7 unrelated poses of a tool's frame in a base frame.
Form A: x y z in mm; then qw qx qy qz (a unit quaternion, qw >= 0).
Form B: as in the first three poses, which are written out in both.
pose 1, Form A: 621.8, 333.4, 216.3, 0.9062, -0.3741, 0.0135, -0.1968
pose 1, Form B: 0.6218, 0.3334, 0.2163, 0.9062, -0.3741, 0.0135, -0.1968
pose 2, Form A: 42.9, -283.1, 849.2, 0.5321, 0.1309, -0.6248, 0.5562
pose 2, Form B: 0.0429, -0.2831, 0.8492, 0.5321, 0.1309, -0.6248, 0.5562
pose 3, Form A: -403.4, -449.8, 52.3, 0.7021, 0.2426, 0.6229, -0.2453
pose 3, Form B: -0.4034, -0.4498, 0.0523, 0.7021, 0.2426, 0.6229, -0.2453
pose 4, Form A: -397.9, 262.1, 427.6, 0.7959, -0.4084, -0.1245, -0.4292
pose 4, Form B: -0.3979, 0.2621, 0.4276, 0.7959, -0.4084, -0.1245, -0.4292
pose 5, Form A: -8.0, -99.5, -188.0, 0.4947, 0.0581, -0.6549, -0.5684
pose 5, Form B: -0.0080, -0.0995, -0.1880, 0.4947, 0.0581, -0.6549, -0.5684
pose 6, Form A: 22.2, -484.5, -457.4, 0.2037, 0.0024, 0.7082, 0.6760
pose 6, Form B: 0.0222, -0.4845, -0.4574, 0.2037, 0.0024, 0.7082, 0.6760
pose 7, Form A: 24.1, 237.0, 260.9, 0.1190, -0.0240, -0.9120, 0.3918
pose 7, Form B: 0.0241, 0.2370, 0.2609, 0.1190, -0.0240, -0.9120, 0.3918
